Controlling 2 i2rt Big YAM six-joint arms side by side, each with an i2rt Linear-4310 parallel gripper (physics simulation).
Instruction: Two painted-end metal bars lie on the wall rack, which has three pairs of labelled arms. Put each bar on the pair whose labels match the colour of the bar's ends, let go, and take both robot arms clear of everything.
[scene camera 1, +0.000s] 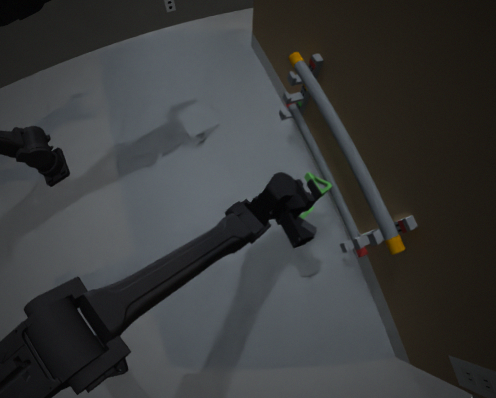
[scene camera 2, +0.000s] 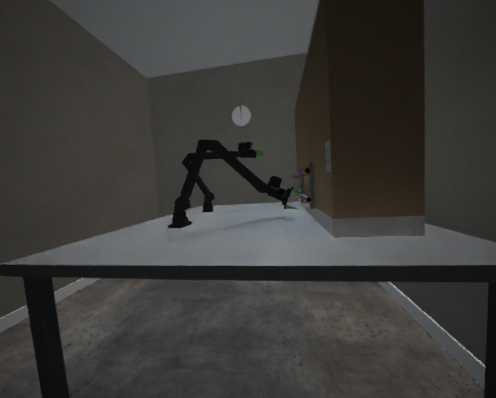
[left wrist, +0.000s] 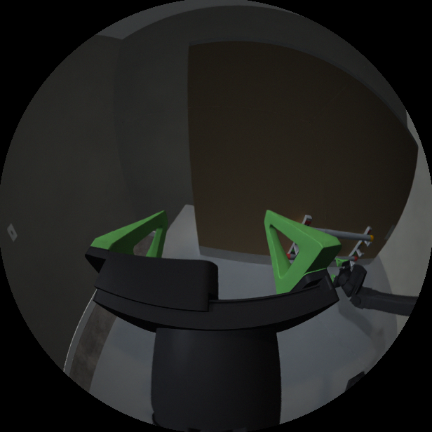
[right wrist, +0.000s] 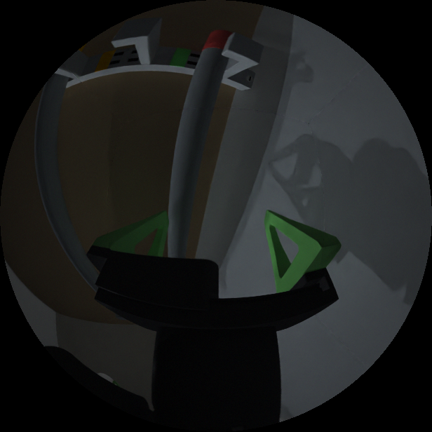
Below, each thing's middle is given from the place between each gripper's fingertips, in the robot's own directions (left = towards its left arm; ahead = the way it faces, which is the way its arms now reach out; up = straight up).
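The orange-ended bar (scene camera 1: 391, 236) is 18 cm above my right hand, 6 cm to the left of it and 3 cm ahead of it. As for the red-ended bar (right wrist: 205, 82), my right hand is 3 cm short of it, 6 cm to the right of it and 3 cm below it.
Counting from my left hand, the orange-ended bar is 23 cm ahead, 49 cm to the right and 22 cm below. The red-ended bar is 23 cm ahead of that same left hand and 49 cm to the right of it too, but 37 cm below it.
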